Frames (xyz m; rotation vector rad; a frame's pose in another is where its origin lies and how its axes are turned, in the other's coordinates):
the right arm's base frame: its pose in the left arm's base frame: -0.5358 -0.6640 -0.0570 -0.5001 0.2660 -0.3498
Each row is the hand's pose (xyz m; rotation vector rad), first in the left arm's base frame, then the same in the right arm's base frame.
Working: the left arm's base frame: its pose in the right arm's base frame: 0.2186 0.6554 0.5039 0.5001 -0.2660 0.3498

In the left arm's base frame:
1: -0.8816 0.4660 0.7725 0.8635 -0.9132 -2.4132
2: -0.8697 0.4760 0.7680 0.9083 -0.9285 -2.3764
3: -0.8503 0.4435 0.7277 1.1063 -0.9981 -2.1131
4: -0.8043 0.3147 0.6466 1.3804 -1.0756 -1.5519
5: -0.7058 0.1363 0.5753 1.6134 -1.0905 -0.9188
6: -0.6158 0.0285 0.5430 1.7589 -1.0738 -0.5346
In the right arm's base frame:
1: -0.8876 0.4151 1.0604 1.4167 -0.1964 -2.2702
2: -0.8799 0.4287 1.0647 1.4657 -0.2148 -2.2396
3: -0.8431 0.4276 1.0235 1.6996 -0.3361 -2.0011
4: -0.7382 0.3752 0.9161 2.0369 -0.5559 -1.4524
5: -0.5679 0.2907 0.8137 2.3058 -0.7402 -0.7911
6: -0.4392 0.2421 0.7710 2.4535 -0.8182 -0.3742

